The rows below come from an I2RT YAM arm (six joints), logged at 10 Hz.
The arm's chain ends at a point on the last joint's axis. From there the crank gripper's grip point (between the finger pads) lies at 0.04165 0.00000 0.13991 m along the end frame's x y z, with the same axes.
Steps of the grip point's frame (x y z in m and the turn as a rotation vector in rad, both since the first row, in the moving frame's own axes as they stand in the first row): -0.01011, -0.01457, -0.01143, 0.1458, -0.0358, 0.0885; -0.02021, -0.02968, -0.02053, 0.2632, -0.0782, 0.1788; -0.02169, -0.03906, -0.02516, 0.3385, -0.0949, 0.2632; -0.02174, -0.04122, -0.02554, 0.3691, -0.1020, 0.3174; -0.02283, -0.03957, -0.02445, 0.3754, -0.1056, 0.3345; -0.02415, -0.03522, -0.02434, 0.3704, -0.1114, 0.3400; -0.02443, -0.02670, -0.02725, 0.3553, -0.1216, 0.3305; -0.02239, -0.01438, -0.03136, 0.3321, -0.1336, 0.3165; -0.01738, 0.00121, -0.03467, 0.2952, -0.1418, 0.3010
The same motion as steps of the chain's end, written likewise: -0.00584, 0.00239, -0.01161, 0.1458, -0.0358, 0.0885; -0.01194, 0.00057, -0.01947, 0.2632, -0.0782, 0.1788; -0.01336, -0.00144, -0.02230, 0.3385, -0.0949, 0.2632; -0.01381, -0.00138, -0.02196, 0.3691, -0.1020, 0.3174; -0.01478, 0.00057, -0.02081, 0.3754, -0.1056, 0.3345; -0.01525, 0.00423, -0.02111, 0.3704, -0.1114, 0.3400; -0.01363, 0.01140, -0.02484, 0.3553, -0.1216, 0.3305; -0.00920, 0.02146, -0.03007, 0.3321, -0.1336, 0.3165; -0.00203, 0.03283, -0.03482, 0.2952, -0.1418, 0.3010
